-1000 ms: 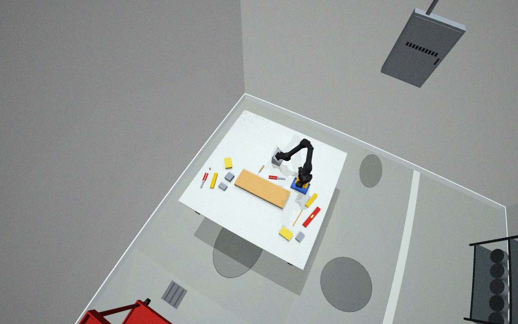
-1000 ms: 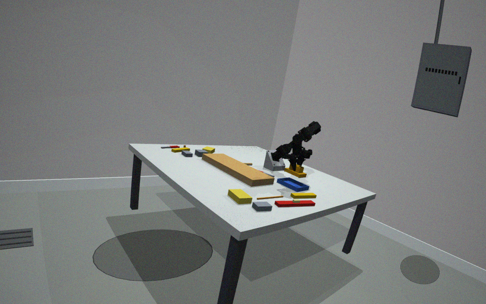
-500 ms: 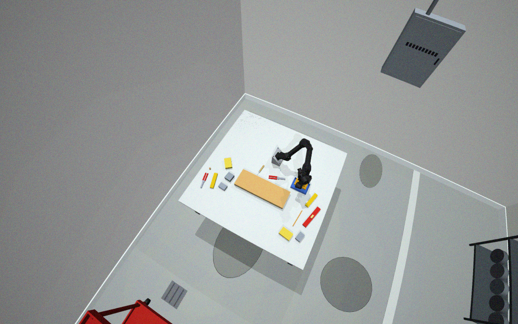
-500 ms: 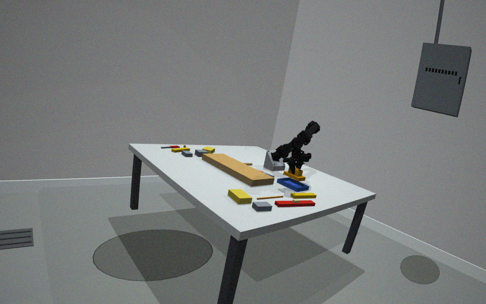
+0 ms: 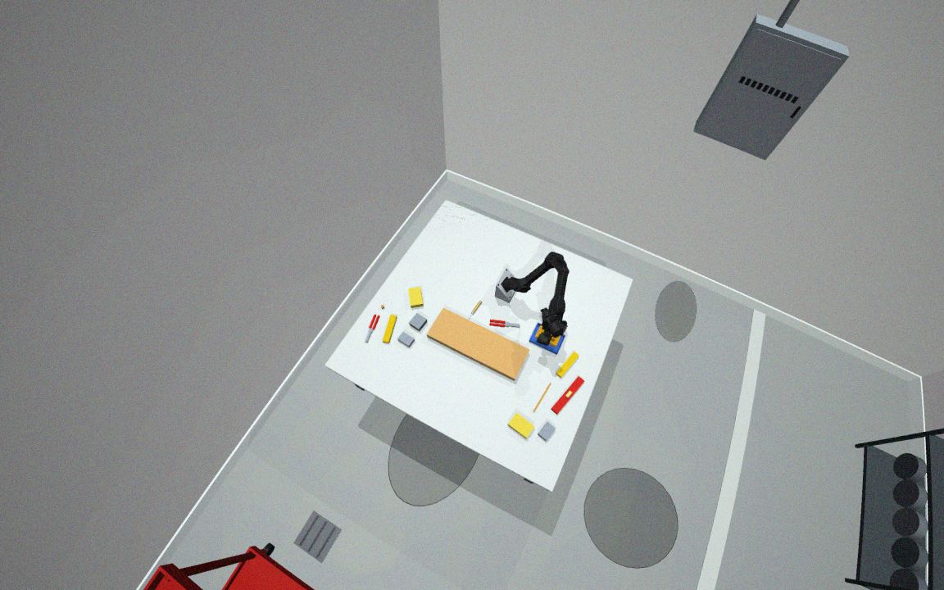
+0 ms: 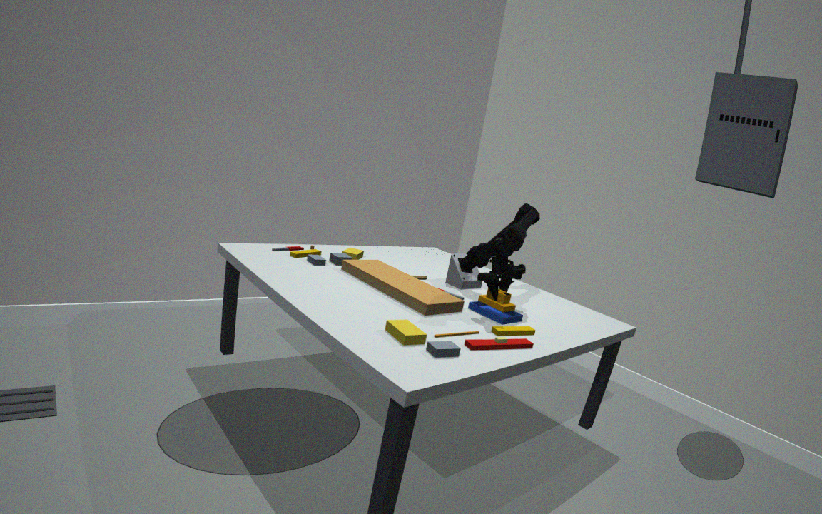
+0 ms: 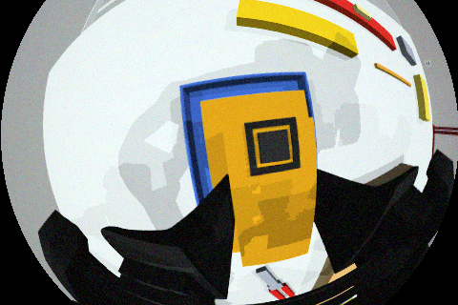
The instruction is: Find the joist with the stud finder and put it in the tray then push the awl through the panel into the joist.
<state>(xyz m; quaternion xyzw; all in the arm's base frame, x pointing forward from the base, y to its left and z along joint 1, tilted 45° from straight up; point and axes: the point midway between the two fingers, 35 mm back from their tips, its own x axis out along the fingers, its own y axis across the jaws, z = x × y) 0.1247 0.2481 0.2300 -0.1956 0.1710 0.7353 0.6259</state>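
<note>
Now: the blue tray 50 mm below my gripper tip and 10 mm to the right of it. From my gripper tip the other things lie so: pencil (290 mm ahead, 130 mm to the left, 60 mm below); then red level (230 mm to the left, 210 mm ahead, 40 mm below); then stud finder (20 mm above, 10 mm to the left).
</note>
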